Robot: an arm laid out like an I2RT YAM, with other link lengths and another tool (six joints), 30 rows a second.
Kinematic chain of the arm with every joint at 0, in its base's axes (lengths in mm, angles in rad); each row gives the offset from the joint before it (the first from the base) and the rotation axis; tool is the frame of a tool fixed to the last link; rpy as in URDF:
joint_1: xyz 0 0 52.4 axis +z
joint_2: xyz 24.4 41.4 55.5 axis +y
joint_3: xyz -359 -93.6 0 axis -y
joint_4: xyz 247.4 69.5 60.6 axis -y
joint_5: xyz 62.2 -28.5 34 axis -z
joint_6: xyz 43.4 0 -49.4 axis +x
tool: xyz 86 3 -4 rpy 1.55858 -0.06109 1.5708
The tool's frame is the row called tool.
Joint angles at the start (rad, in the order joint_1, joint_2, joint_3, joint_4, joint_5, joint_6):
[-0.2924 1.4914 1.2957 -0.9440 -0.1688 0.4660]
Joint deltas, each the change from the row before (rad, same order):
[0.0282 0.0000 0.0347 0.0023 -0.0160 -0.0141]
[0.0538 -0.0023 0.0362 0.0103 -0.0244 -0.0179]
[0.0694 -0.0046 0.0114 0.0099 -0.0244 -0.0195]
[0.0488 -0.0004 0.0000 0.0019 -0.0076 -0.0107]
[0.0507 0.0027 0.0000 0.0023 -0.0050 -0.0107]
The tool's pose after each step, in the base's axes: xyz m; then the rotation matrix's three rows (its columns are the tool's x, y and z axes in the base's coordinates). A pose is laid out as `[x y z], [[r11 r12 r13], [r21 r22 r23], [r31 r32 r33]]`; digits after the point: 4 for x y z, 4 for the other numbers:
[0.3125 -0.0670 0.3097], [[0.5767 0.6580 0.4842], [0.7312 -0.6801 0.0533], [0.3643 0.3233 -0.8733]]
[0.3224 -0.0484 0.3235], [[0.4954 0.6924 0.5246], [0.7744 -0.6257 0.0945], [0.3937 0.3594 -0.8461]]
[0.3272 -0.0232 0.3301], [[0.4045 0.7388 0.5391], [0.8161 -0.5576 0.1518], [0.4127 0.3786 -0.8284]]
[0.3281 -0.0063 0.3306], [[0.3514 0.7698 0.5328], [0.8392 -0.5113 0.1853], [0.4150 0.3820 -0.8257]]
[0.3289 0.0109 0.3301], [[0.2977 0.7993 0.5220], [0.8599 -0.4620 0.2170], [0.4147 0.3843 -0.8249]]

